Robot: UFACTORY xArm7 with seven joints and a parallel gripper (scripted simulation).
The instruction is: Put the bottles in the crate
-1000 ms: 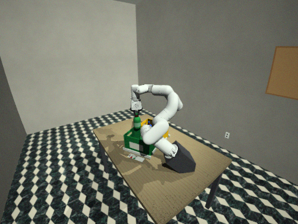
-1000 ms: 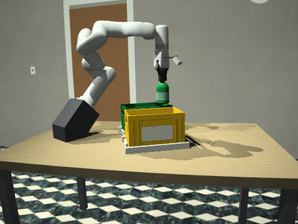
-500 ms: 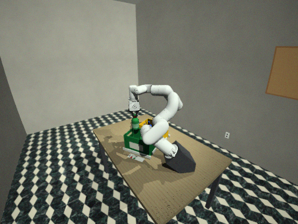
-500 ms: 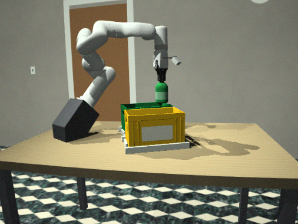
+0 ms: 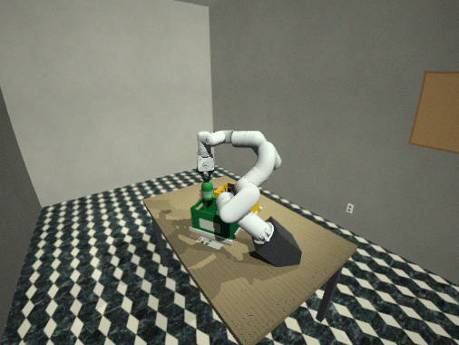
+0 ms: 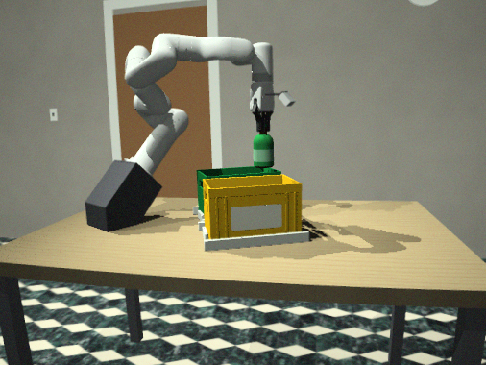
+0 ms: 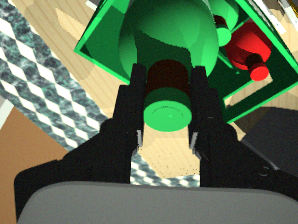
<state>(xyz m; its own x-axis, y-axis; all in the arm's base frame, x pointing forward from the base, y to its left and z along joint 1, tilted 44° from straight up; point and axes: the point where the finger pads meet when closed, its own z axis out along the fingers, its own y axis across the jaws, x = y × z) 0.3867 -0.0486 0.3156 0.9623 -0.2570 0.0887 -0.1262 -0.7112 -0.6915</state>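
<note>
Right now my hand is 25 cm above the green-capped bottle, 6 cm to the left of it and 6 cm past it. The rest, counted from my hand: red bottle (25 cm below, 13 cm behind, 12 cm to the right); then green crate (25 cm below, 9 cm behind, 3 cm to the right); then yellow crate (25 cm below, 22 cm to the right, 5 cm ahead).
</note>
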